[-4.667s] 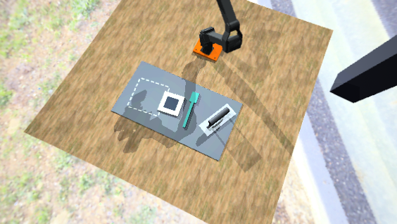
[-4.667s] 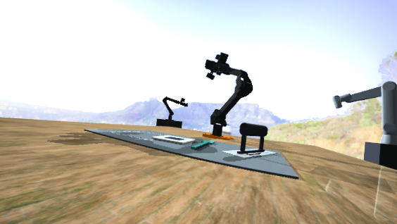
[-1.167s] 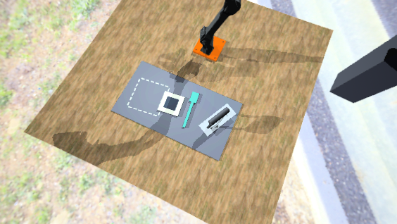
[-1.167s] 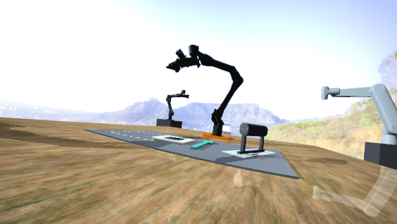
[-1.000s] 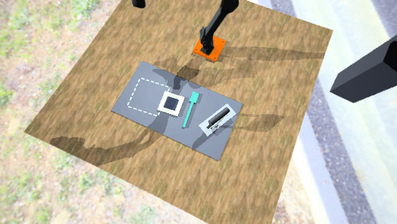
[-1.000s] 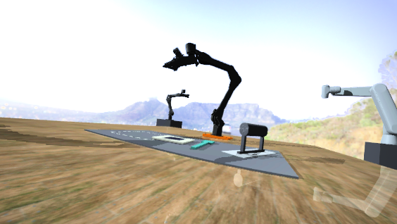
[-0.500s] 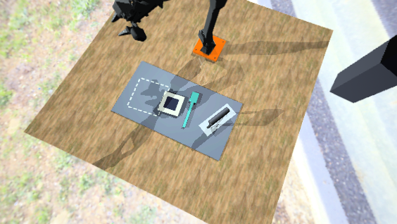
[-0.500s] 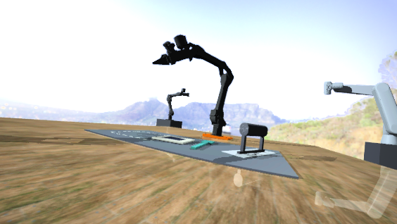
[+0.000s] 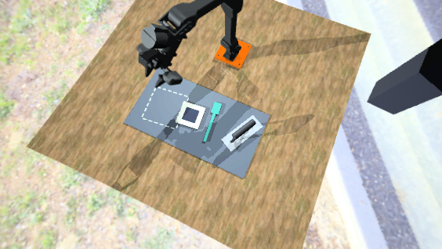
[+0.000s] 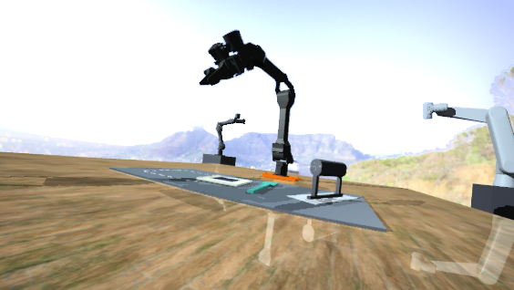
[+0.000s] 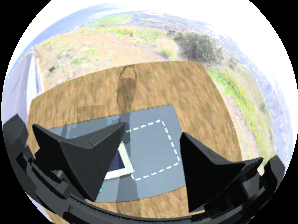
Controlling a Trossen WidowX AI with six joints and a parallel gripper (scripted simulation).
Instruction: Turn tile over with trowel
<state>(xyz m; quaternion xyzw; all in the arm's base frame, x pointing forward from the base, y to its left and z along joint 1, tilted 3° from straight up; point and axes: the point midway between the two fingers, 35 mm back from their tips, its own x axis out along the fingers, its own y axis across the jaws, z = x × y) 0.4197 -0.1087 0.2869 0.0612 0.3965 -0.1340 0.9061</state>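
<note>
Now: gripper tip 11 cm past the trowel, 38 cm to the right of it and 25 cm above it. The rest, counted from my gripper tip: grey mat: 3 cm behind, 15 cm to the left, 31 cm below; tile: 3 cm behind, 11 cm to the left, 29 cm below; teal flat tool: 8 cm behind, 21 cm to the left, 29 cm below.
</note>
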